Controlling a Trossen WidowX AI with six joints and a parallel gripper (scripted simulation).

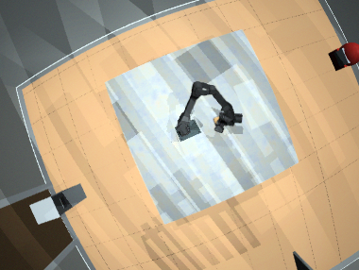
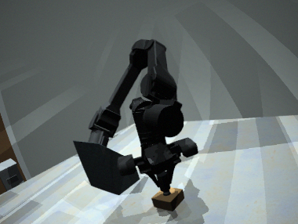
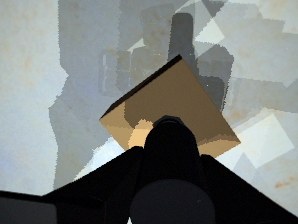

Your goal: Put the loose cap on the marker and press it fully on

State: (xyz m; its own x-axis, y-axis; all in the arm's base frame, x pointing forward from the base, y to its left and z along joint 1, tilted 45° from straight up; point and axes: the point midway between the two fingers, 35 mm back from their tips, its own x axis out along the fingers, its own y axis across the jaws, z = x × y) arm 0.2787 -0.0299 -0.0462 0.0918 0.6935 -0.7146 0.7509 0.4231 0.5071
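The dark cap is 1 cm above my gripper tip.
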